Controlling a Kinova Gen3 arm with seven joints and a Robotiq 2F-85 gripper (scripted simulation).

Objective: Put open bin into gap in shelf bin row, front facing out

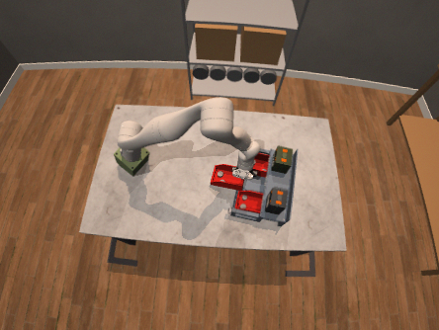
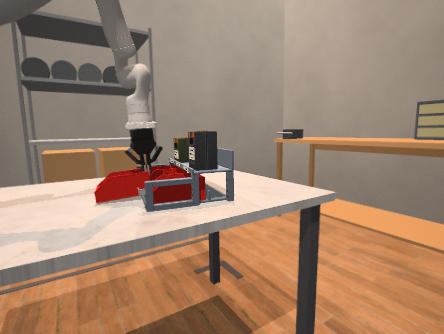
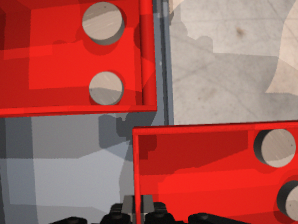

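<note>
The grey shelf is 10 cm ahead of my hand and 3 cm below it. The rest, counted from my hand: black tool case (16 cm ahead, 12 cm to the right, 7 cm above); then grey round part (10 cm behind, 7 cm below, 2 cm to the right).
</note>
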